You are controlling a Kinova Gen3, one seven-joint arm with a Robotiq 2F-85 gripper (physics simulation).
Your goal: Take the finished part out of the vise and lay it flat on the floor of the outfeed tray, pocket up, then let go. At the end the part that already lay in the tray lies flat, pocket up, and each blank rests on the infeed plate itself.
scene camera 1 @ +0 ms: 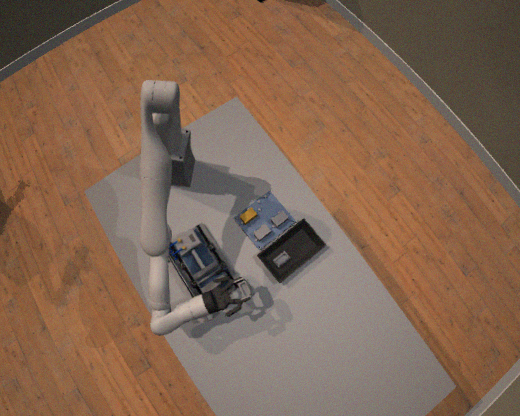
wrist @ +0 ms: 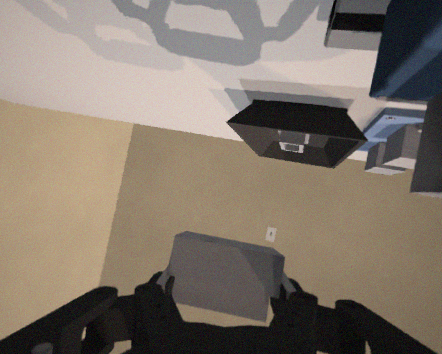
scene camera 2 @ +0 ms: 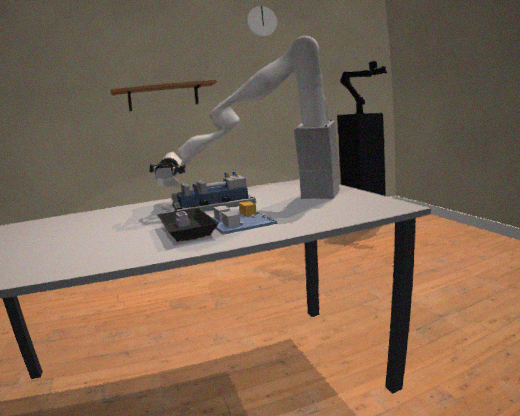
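Where they show: gripper, between the fingertips: (scene camera 1: 248,287) (wrist: 224,282) (scene camera 2: 163,170); arm's base, origin of its link: (scene camera 1: 169,142) (scene camera 2: 314,124).
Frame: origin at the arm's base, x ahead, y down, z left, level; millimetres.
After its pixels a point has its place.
My gripper (scene camera 1: 240,293) {x 562, y 110, z -99 mm} (scene camera 2: 167,169) {x 562, y 110, z -99 mm} (wrist: 224,282) {x 562, y 110, z -99 mm} is shut on the grey finished part (scene camera 1: 243,288) {x 555, y 118, z -113 mm} (scene camera 2: 164,176) {x 564, y 130, z -90 mm} (wrist: 222,275) {x 558, y 124, z -127 mm}, held in the air beyond the end of the vise (scene camera 1: 200,257) {x 353, y 220, z -167 mm} (scene camera 2: 212,195) {x 388, y 231, z -126 mm} (wrist: 407,60) {x 504, y 220, z -170 mm}. The wrist view shows a plain face of it; which way its pocket faces is unclear. The black outfeed tray (scene camera 1: 310,230) {x 541, y 245, z 235 mm} (scene camera 2: 192,234) {x 562, y 259, z 230 mm} (wrist: 295,116) {x 551, y 256, z 17 mm} stands apart from the gripper. The other part (scene camera 1: 281,258) {x 552, y 247, z 73 mm} (scene camera 2: 181,218) {x 560, y 242, z 98 mm} (wrist: 291,147) {x 555, y 237, z 94 mm} lies in it, apparently flat with pocket up. Two grey blanks (scene camera 1: 280,219) {x 432, y 236, z 170 mm} (scene camera 1: 262,232) {x 426, y 235, z 81 mm} (scene camera 2: 231,219) {x 436, y 247, z 202 mm} rest on the blue infeed plate (scene camera 1: 270,202) {x 344, y 272, z 194 mm} (scene camera 2: 256,221) {x 352, y 271, z 188 mm}.
A yellow block (scene camera 1: 248,215) {x 338, y 236, z 83 mm} (scene camera 2: 247,208) {x 348, y 245, z 113 mm} also sits on the infeed plate. The plate adjoins the tray's side. The vise, with raised jaws, stands beside both on the grey table (scene camera 1: 320,340) {x 894, y 280, z -16 mm} (scene camera 2: 90,245) {x 846, y 280, z 69 mm}. The arm's pedestal (scene camera 1: 182,165) {x 83, y 48, z -11 mm} (scene camera 2: 317,160) {x 22, y 133, z 36 mm} stands beyond the vise and plate.
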